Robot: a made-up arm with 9 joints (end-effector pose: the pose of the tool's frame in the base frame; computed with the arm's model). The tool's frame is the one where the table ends.
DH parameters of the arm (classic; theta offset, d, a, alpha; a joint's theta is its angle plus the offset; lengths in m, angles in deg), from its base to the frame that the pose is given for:
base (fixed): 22.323 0 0.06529 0
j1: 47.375 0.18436 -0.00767 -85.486
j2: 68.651 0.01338 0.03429 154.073
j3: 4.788 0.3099 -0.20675 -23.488
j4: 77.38 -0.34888 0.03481 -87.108
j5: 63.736 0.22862 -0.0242 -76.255
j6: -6.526 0.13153 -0.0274 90
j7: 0 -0.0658 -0.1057 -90
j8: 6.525 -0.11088 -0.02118 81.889
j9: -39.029 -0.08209 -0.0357 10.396
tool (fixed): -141.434 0.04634 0 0
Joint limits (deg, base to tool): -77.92..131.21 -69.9..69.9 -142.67..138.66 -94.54..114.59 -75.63..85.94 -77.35..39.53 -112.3..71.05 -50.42..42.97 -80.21..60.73
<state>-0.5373 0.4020 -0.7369 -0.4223 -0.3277 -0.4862 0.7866 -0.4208 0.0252</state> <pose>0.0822 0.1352 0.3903 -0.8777 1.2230 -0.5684</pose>
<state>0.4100 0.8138 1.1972 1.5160 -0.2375 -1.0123 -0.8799 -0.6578 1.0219</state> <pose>0.0342 -0.2568 0.0480 -1.3395 -2.3806 -1.0836</pose>
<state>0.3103 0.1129 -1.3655 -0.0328 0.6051 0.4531 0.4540 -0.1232 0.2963</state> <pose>0.0186 0.3505 0.2974 -1.6204 0.2541 1.6241</pose>
Working (the frame after each row of the table, in the pose's form):
after base (fixed): 0.0604 0.0248 0.0000 0.0000 0.0000 0.3896
after j1: 0.0601 0.0171 0.1844 -1.1703 -1.1199 1.2118
after j2: 0.0445 0.0266 0.1524 -0.0967 1.5499 0.5249
after j3: 0.2593 0.3055 0.2743 -1.3508 1.3128 -0.2533
after j4: -0.0271 0.1171 0.3477 -1.1780 1.0398 1.9768
after j5: -0.1066 0.3251 0.4049 -0.6193 -0.0634 -2.4885
after j6: -0.0378 0.3692 0.5115 0.3547 -1.4760 -1.5304
after j7: 0.0408 0.3933 0.4180 -1.0524 -0.2073 -1.9821
after j8: -0.0195 0.3513 0.3323 -0.0910 -1.3598 -1.2663
after j9: 0.0532 0.3204 0.2902 0.2862 -1.5638 -1.4544

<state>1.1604 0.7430 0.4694 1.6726 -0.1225 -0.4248 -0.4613 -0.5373 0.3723</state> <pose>0.2585 -0.0129 0.1490 0.0532 2.5389 1.0033</pose>
Working (the frame after each row of the table, in the pose's form):
after base (fixed): 0.0604 0.0248 0.0000 0.0000 0.0000 0.3896
after j1: 0.0659 0.0195 0.1844 -0.6811 -1.6935 1.8325
after j2: 0.0639 -0.0005 0.1535 -1.2895 1.3290 0.6616
after j3: 0.2258 0.3111 0.2777 -1.1709 1.5126 1.4160
after j4: 0.2555 -0.0304 0.3512 2.4200 0.2430 1.9773
after j5: 0.4734 0.0090 0.2895 2.0766 -1.6096 0.7058
after j6: 0.4731 -0.0562 0.1721 -2.0179 0.3005 -0.9680
after j7: 0.3681 -0.0743 0.1076 2.0970 -0.7484 0.9967
after j8: 0.3046 0.0105 0.1468 -2.5016 -0.3112 -0.8261
after j9: 0.2407 -0.0429 0.1795 -2.3299 -0.7607 -0.8384

